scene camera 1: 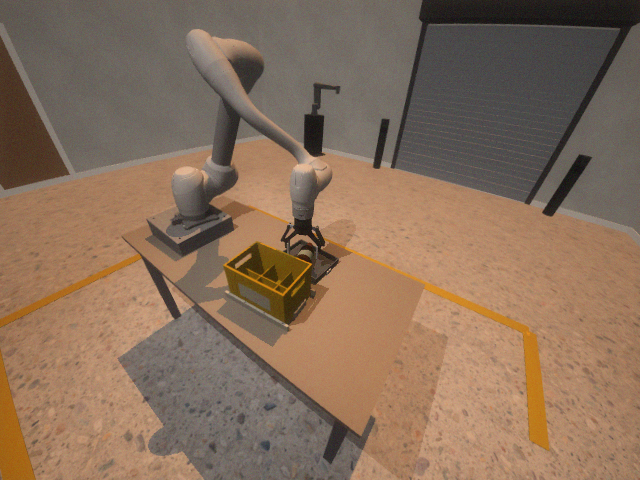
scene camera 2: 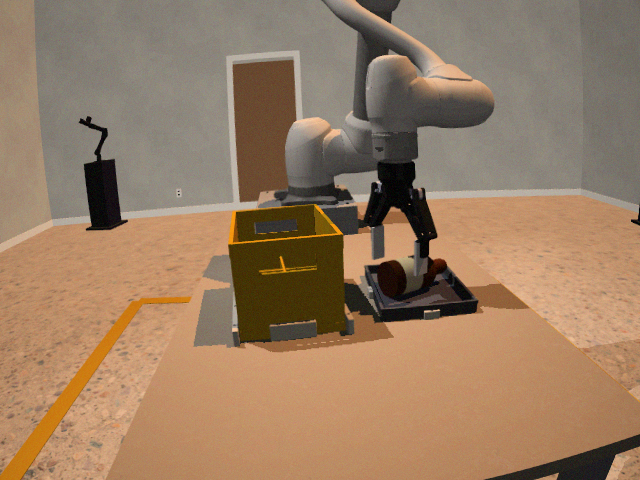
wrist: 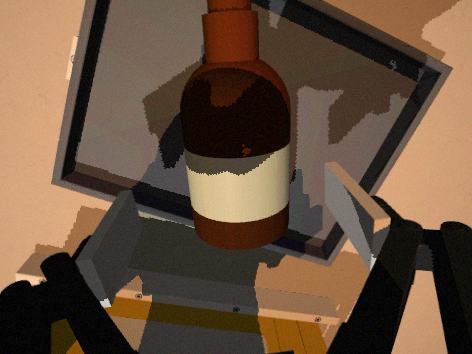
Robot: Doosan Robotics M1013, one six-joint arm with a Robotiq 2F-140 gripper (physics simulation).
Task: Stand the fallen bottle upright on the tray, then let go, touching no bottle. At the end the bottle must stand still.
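Places are measured from the arm's base along level axes (x ahead, y left, z up), in millimetres.
Pixels of known places: gripper, fingertip midpoint: (scene camera 1: 302,255) (scene camera 2: 398,265) (wrist: 230,196); arm's base, origin of the base link: (scene camera 1: 196,217) (scene camera 2: 312,198).
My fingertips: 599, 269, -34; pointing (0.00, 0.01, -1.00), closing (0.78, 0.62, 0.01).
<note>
For each thing: its middle in the pictures, then the offset to it from my fingertips, as dx, dy, dz.
- fallen brown bottle, body centre: (wrist: 235,123) (scene camera 2: 416,272) (scene camera 1: 306,253) -19, +41, -21
- yellow divided crate, body centre: (scene camera 2: 282,264) (scene camera 1: 269,281) +64, -226, +24
The fallen brown bottle (scene camera 1: 306,253) (scene camera 2: 391,279) (wrist: 237,195) with a cream label lies on its side in the dark, low-walled tray (scene camera 1: 327,269) (scene camera 2: 454,308) (wrist: 125,75). Its neck points to the right and back in the second scene view, its base toward the crate. My gripper (scene camera 1: 303,250) (scene camera 2: 398,255) (wrist: 230,196) is open and points down over the bottle. In the wrist view its two pads stand on either side of the bottle's lower body, with a gap on both sides. One finger hides part of the label in the second scene view.
A yellow divided crate (scene camera 1: 258,289) (scene camera 2: 289,294) (wrist: 295,332) stands beside the tray, on the bottle's base side, with pale rails (scene camera 2: 293,329) (wrist: 300,310) around its foot. The arm's base block (scene camera 1: 191,232) stands at the table's far end.
</note>
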